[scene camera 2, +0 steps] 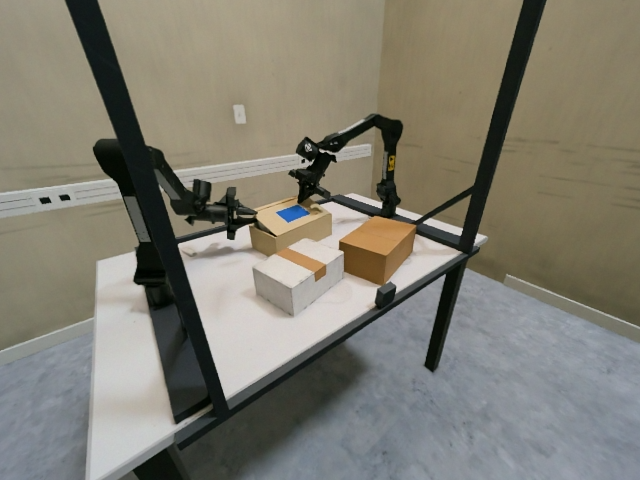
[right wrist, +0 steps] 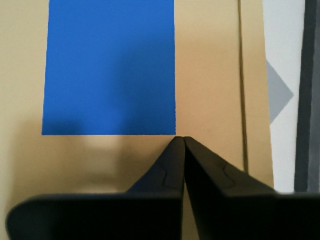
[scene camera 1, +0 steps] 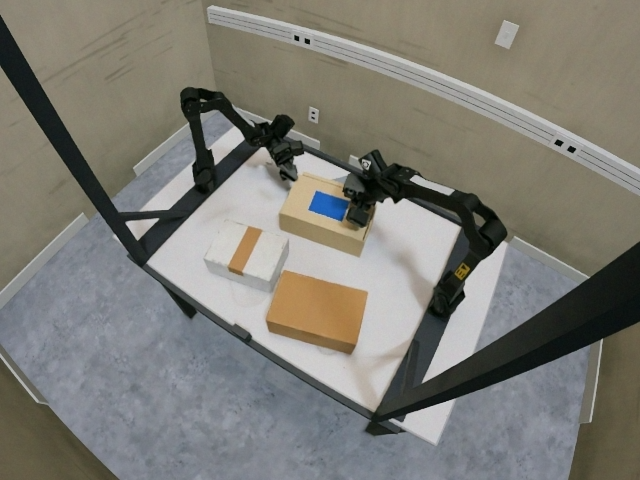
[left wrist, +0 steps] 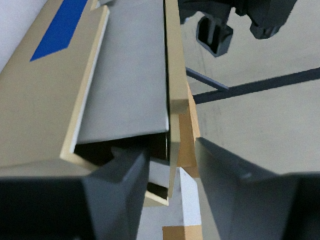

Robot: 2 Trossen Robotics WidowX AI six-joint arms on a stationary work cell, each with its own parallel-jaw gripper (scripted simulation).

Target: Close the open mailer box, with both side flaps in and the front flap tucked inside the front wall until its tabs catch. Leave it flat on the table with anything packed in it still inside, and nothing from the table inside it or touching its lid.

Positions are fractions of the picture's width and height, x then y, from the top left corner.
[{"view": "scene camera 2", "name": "my left gripper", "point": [0.40, 0.45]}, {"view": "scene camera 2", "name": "my right gripper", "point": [0.47, 0.42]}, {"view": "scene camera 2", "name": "brown box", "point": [0.59, 0.52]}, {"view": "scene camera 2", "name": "white box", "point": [0.46, 0.58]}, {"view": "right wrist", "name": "my right gripper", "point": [0.57, 0.60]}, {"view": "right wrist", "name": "grey block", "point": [0.87, 0.39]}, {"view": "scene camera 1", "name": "my left gripper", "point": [0.46, 0.38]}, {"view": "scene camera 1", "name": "my right gripper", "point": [0.55, 0.42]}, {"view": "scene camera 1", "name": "brown box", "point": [0.48, 0.64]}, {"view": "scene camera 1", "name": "white box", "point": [0.39, 0.53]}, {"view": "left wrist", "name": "my left gripper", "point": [0.54, 0.61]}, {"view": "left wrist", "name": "brown box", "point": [0.59, 0.51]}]
